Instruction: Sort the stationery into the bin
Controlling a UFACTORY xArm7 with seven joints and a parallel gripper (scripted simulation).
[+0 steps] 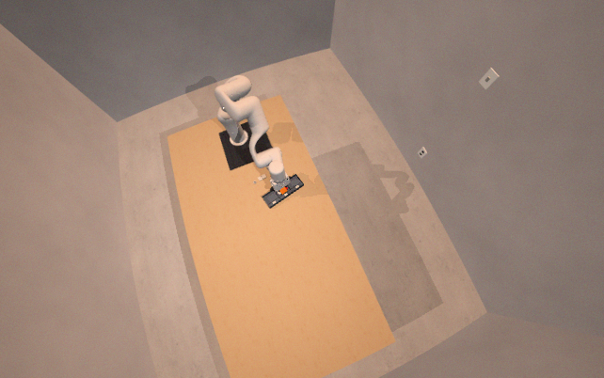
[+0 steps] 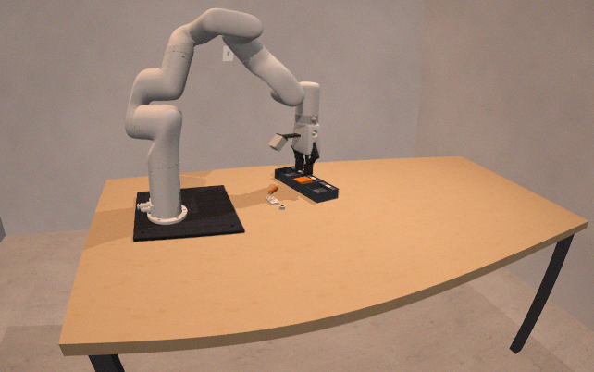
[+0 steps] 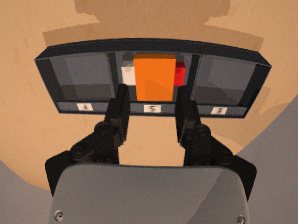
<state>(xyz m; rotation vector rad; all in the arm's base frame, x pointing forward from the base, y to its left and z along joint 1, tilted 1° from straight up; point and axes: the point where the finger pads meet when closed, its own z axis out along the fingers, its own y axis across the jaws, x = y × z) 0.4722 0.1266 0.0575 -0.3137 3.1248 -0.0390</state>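
Right now the orange block is 50 mm below my hand. From my hand the other things lie so: dark bin tray: 10 mm ahead, 60 mm below; orange stick: 110 mm behind, 10 mm to the right, 60 mm below; eraser: 10 mm to the right, 60 mm below.
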